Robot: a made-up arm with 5 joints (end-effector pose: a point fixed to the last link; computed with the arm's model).
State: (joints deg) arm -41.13 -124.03 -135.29 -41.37 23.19
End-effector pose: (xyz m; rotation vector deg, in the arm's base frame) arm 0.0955 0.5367 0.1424 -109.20 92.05 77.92
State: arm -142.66 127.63 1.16 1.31 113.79
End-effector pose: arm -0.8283 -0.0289 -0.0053 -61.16 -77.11 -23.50
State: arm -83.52 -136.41 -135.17 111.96 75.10
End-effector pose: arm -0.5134 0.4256 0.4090 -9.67 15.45 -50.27
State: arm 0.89 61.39 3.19 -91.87 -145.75
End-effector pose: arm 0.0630 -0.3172 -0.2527 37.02 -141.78 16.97
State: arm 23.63 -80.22 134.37 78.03 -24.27
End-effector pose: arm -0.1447 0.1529 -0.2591 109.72 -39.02 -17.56
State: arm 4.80 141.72 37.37 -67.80 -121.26
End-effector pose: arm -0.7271 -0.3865 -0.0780 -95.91 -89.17 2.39
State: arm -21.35 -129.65 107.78 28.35 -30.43
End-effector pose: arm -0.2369 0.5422 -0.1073 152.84 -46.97 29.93
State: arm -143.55 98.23 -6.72 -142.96 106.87
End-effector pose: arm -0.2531 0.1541 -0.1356 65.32 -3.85 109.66
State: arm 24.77 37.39 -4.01 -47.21 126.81
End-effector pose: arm 0.0437 -0.4551 0.3851 -22.49 129.62 -19.65
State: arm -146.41 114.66 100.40 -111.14 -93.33
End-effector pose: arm -0.4512 0.3254 -0.1249 62.55 -71.73 -13.47
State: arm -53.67 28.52 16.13 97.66 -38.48
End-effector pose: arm -0.2443 0.3382 -0.2518 -2.67 22.62 -125.62
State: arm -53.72 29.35 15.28 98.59 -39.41
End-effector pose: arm -0.2453 0.3397 -0.2535 -5.15 23.90 -125.96
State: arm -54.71 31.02 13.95 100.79 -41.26
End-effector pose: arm -0.2449 0.3484 -0.2518 -9.71 27.44 -126.72
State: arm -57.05 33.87 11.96 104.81 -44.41
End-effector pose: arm -0.2440 0.3674 -0.2450 -17.40 34.35 -127.34
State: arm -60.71 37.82 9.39 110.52 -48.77
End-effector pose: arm -0.2460 0.3964 -0.2314 -28.27 44.55 -126.24
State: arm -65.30 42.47 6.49 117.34 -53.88
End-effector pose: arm -0.2535 0.4321 -0.2084 -41.19 56.83 -121.71
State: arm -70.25 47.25 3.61 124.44 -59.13
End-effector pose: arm -0.2663 0.4688 -0.1748 -54.21 69.11 -113.24
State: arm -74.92 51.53 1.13 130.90 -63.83
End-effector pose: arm -0.2800 0.5001 -0.1342 -65.17 79.35 -102.37
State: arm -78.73 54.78 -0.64 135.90 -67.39
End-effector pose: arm -0.2905 0.5216 -0.0954 -72.76 86.45 -92.11
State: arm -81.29 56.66 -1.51 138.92 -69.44
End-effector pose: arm -0.2954 0.5336 -0.0681 -76.72 90.39 -85.29
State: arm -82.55 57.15 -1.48 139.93 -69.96
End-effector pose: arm -0.2950 0.5385 -0.0567 -77.58 91.83 -83.07
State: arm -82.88 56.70 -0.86 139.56 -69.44
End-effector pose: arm -0.2912 0.5392 -0.0572 -76.47 91.73 -84.25
